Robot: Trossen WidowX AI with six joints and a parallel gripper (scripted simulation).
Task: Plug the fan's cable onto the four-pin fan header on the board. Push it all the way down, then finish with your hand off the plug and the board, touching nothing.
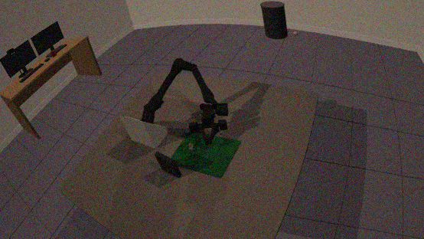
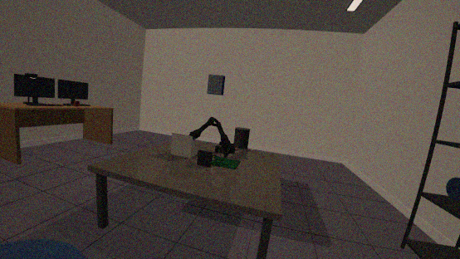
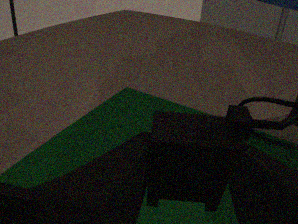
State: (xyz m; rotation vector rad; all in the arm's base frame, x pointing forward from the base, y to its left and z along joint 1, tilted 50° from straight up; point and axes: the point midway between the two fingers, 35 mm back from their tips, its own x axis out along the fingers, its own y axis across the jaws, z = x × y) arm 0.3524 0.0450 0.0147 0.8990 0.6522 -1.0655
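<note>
The dark fan plug lies 1 cm below my gripper tip. Round my gripper tip: green board 3 cm behind, 2 cm to the right, 9 cm below; dark fan 13 cm behind, 18 cm to the right, 2 cm below.
</note>
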